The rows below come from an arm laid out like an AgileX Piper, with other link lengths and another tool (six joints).
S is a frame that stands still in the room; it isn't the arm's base.
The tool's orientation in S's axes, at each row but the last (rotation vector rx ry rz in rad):
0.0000 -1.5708 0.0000
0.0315 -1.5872 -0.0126
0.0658 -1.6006 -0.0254
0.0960 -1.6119 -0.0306
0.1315 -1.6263 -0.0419
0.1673 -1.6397 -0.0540
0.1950 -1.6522 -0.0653
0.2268 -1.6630 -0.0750
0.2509 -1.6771 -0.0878
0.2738 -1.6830 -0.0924
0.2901 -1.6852 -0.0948
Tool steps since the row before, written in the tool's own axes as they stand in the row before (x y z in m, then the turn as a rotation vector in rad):
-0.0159 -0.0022 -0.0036 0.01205 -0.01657 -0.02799
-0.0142 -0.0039 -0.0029 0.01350 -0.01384 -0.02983
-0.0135 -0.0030 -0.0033 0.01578 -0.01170 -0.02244
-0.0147 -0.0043 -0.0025 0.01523 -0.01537 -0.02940
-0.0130 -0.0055 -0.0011 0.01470 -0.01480 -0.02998
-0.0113 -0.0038 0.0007 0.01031 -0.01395 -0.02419
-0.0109 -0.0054 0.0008 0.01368 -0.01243 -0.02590
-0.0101 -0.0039 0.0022 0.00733 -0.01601 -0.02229
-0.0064 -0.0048 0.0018 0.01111 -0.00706 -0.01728
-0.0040 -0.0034 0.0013 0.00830 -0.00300 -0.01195
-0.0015 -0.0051 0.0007 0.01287 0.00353 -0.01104
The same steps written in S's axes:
0.0036 -0.0022 -0.0159 0.02799 -0.01657 0.01205
0.0032 -0.0035 -0.0143 0.02977 -0.01386 0.01360
0.0038 -0.0021 -0.0135 0.02226 -0.01204 0.01577
0.0033 -0.0030 -0.0149 0.02939 -0.01537 0.01524
0.0021 -0.0040 -0.0134 0.02996 -0.01472 0.01481
0.0004 -0.0022 -0.0117 0.02443 -0.01364 0.01015
0.0005 -0.0036 -0.0116 0.02573 -0.01258 0.01386
-0.0009 -0.0021 -0.0108 0.02309 -0.01516 0.00661
-0.0006 -0.0034 -0.0074 0.01674 -0.00772 0.01149
-0.0004 -0.0025 -0.0048 0.01127 -0.00366 0.00895
0.0002 -0.0046 -0.0027 0.00900 0.00141 0.01473

